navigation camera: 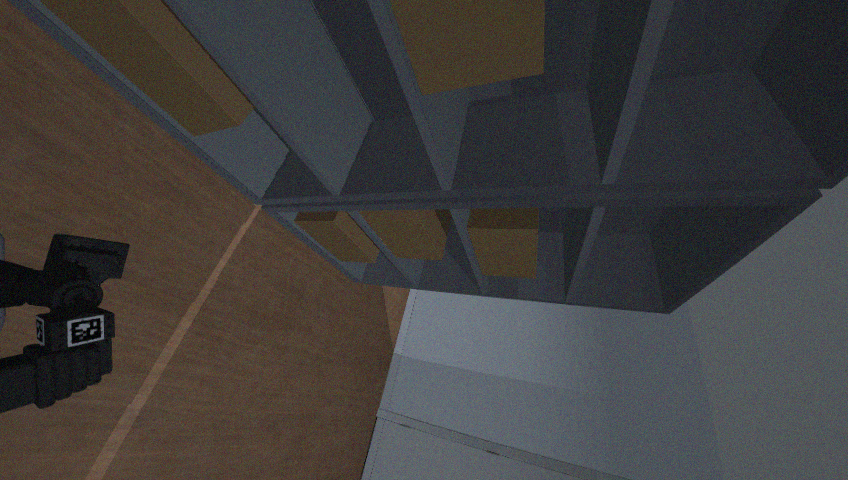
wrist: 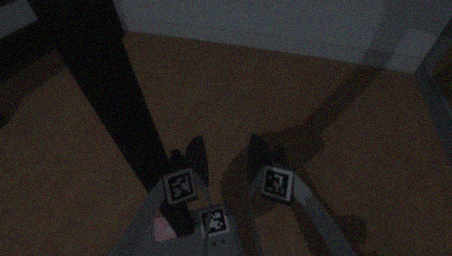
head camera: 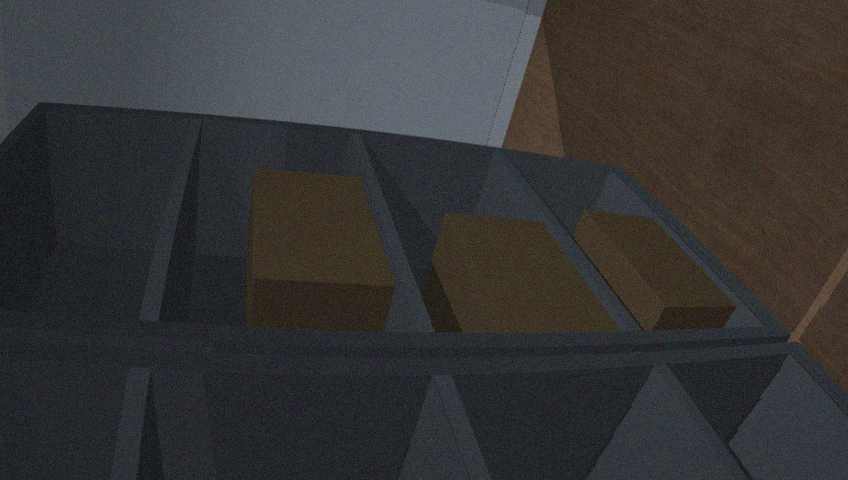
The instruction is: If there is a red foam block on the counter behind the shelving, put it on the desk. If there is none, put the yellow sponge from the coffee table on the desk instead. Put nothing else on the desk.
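Frame: origin at the robot's base, x ahead, y left, z up, level; centimetres.
Seen in the pictures: gripper, between the fingertips: (wrist: 227, 152).
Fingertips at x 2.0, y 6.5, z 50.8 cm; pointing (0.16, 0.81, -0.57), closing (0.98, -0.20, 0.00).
A point is followed by its place in that frame.
The shelving (head camera: 357, 346) @(x 18.2, y -92.9, z 110.0 cm) (navigation camera: 535, 198) @(x 18.9, y -93.2, z 124.9 cm) is dark blue-grey with open compartments. It fills much of the head and navigation views, where several brown boxes stand in it. My gripper (wrist: 227, 152) @(x 2.0, y 6.5, z 50.8 cm) is open in the wrist view, with bare floor visible between its fingertips. In the navigation view, part of my black wrist with a marker tag shows at the left, beside the shelving. A red foam block, the yellow sponge, the coffee table and the desk do not show in these views. I cannot make out the counter behind the shelving.
A pale wall or panel (head camera: 267, 59) @(x -73.1, y -257.2, z 122.2 cm) (navigation camera: 535, 356) @(x -92.6, y -245.1, z 129.0 cm) (wrist: 250, 25) @(x 40.9, y 115.7, z 12.5 cm) adjoins the shelving. Brown wooden floor (head camera: 714, 118) @(x -41.5, y -124.8, z 0.0 cm) (navigation camera: 267, 368) @(x -64.0, y -97.2, z 0.0 cm) (wrist: 200, 90) @(x 5.3, y 80.1, z 0.1 cm) lies beside it. In the wrist view, a black post (wrist: 105, 95) runs down the left, and a small pinkish patch (wrist: 163, 229) @(x -11.3, y 13.8, z 16.1 cm) shows near the gripper base.
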